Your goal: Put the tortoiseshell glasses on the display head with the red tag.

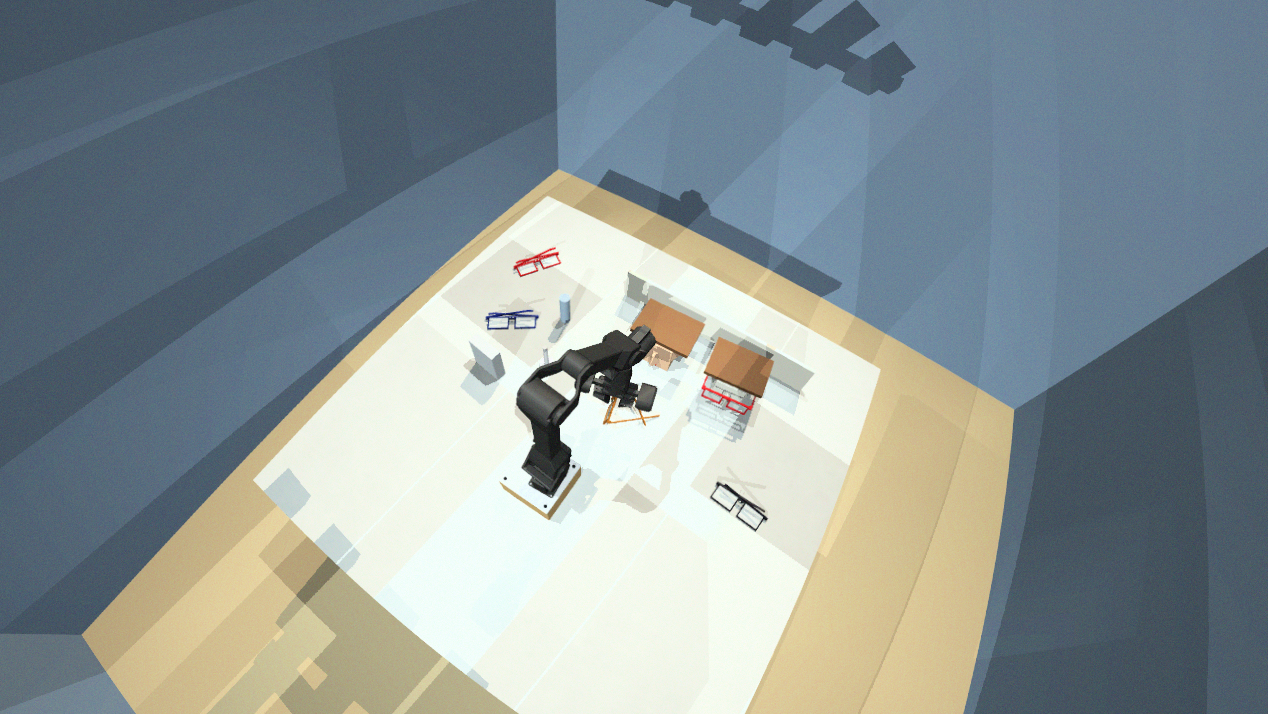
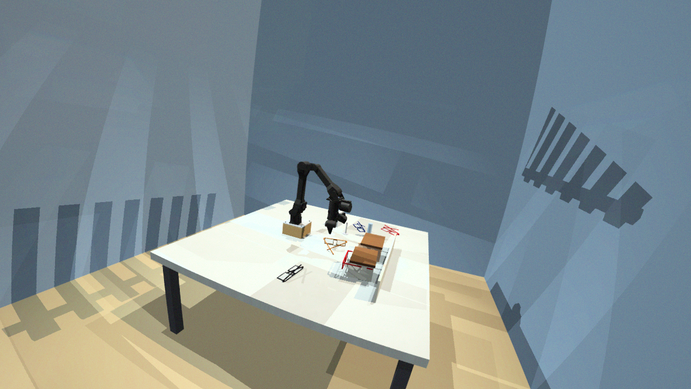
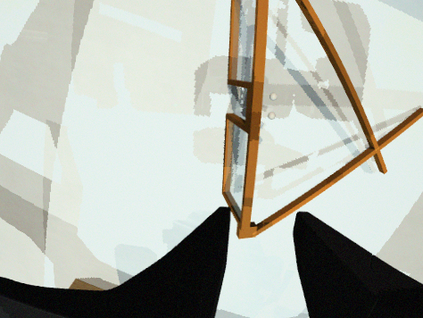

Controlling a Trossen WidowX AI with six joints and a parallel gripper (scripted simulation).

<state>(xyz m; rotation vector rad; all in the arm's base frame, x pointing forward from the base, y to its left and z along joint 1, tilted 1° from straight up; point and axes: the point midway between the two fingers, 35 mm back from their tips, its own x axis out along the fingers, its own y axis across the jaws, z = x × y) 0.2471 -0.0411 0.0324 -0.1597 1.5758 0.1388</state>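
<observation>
The pale blue cylinder is 270 mm to the left of my gripper tip, 210 mm ahead of it and 30 mm below it. Round my gripper tip: grey block (360 mm to the left, 40 mm behind, 20 mm below); then low board (360 mm ahead, 140 mm to the right, 20 mm below).
</observation>
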